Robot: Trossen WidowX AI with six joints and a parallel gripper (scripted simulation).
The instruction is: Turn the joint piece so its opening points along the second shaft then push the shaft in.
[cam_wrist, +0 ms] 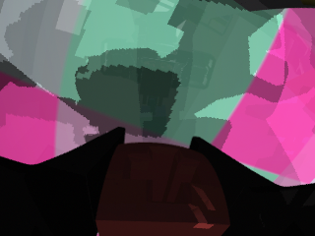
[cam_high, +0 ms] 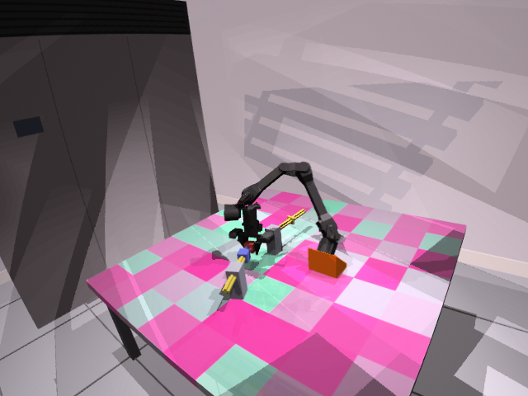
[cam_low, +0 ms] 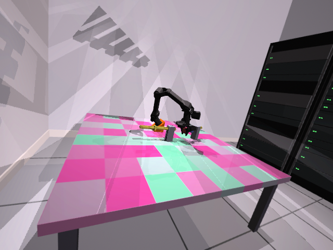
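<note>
My gripper tip is now 4 cm below the joint piece and 1 cm to the right of it.
</note>
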